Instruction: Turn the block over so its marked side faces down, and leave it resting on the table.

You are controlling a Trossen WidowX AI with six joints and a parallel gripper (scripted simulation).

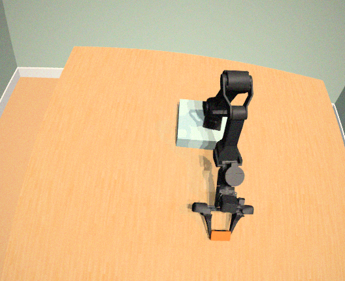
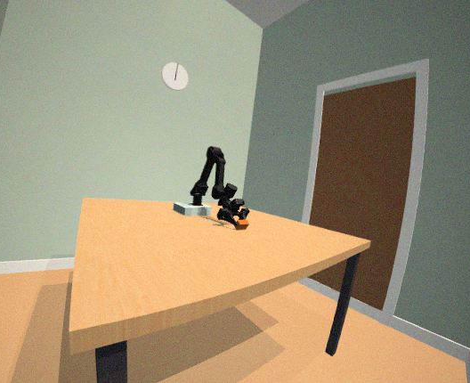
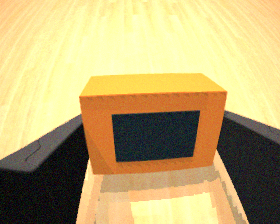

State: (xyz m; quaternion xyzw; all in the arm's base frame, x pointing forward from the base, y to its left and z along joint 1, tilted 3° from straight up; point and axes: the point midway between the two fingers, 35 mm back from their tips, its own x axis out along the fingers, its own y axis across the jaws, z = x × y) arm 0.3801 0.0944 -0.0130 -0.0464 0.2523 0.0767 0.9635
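My gripper tip is now 10 mm past the orange block.
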